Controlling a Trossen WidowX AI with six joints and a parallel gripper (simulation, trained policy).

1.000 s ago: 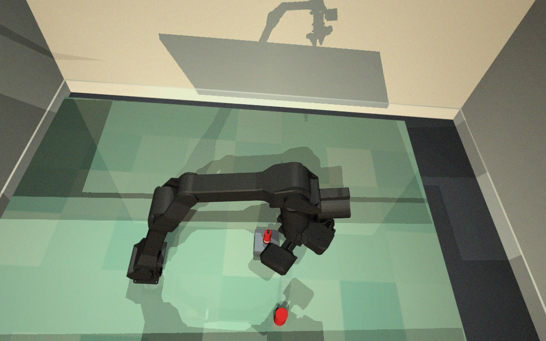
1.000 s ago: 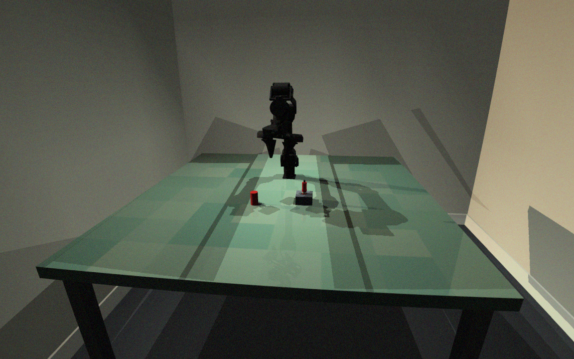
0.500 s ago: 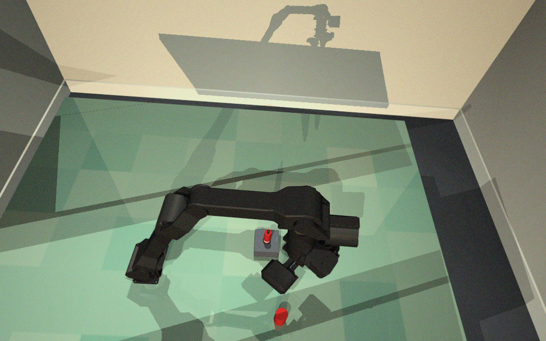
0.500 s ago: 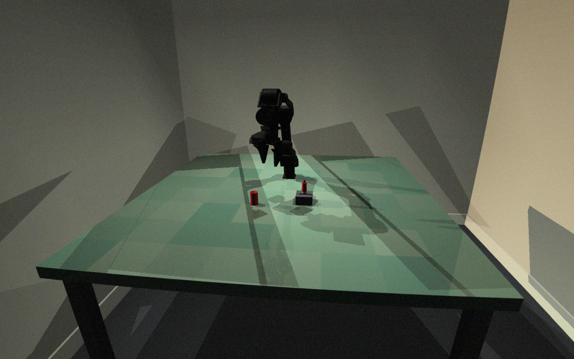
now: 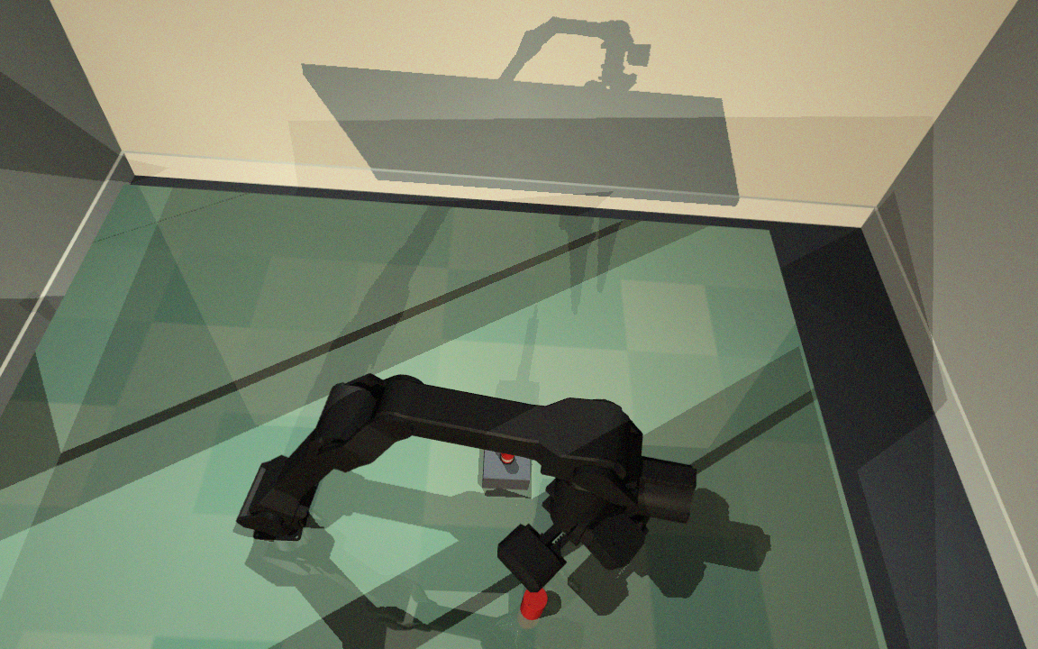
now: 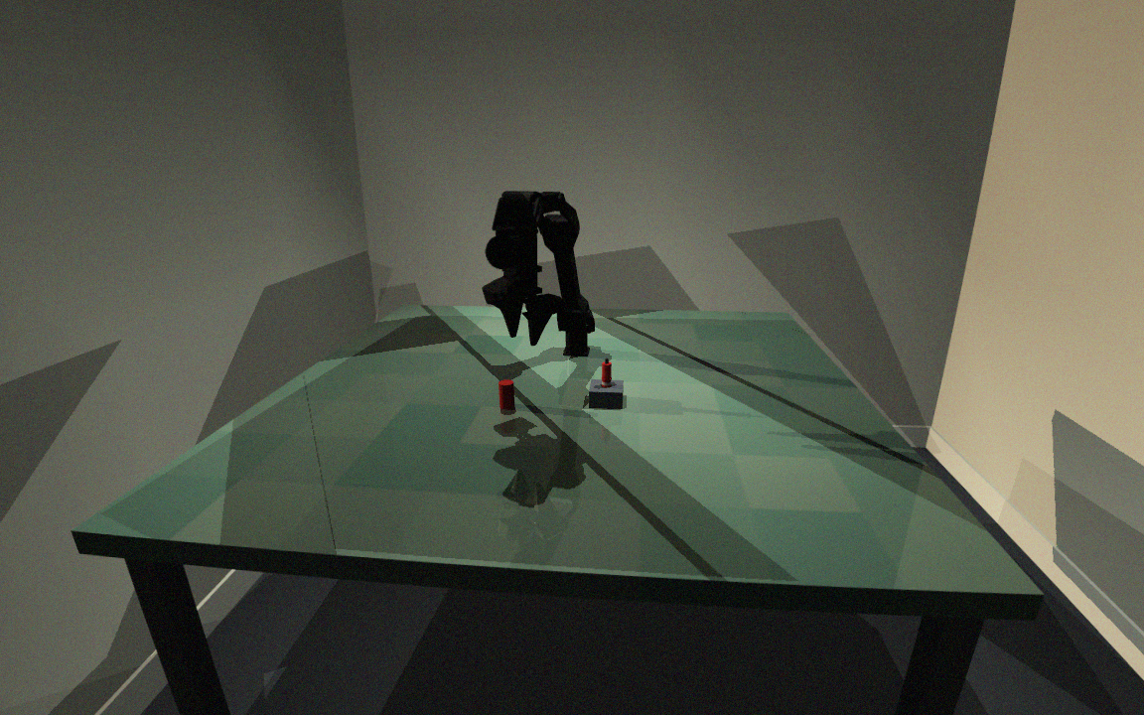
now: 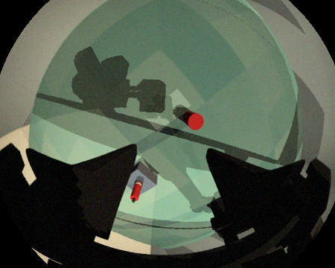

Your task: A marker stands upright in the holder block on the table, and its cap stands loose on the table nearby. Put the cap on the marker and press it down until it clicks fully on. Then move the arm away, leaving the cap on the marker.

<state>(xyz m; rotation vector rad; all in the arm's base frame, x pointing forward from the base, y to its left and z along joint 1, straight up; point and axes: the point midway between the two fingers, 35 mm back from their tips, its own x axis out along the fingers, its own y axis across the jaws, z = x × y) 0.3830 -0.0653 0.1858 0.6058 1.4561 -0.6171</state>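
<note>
Now: the red cap 3 cm behind my gripper tip, 4 cm to the right of it and 12 cm below it. From my gripper tip the other things lie so: holder block: 7 cm behind, 16 cm to the left, 13 cm below; then red marker: 7 cm behind, 16 cm to the left, 8 cm below.
</note>
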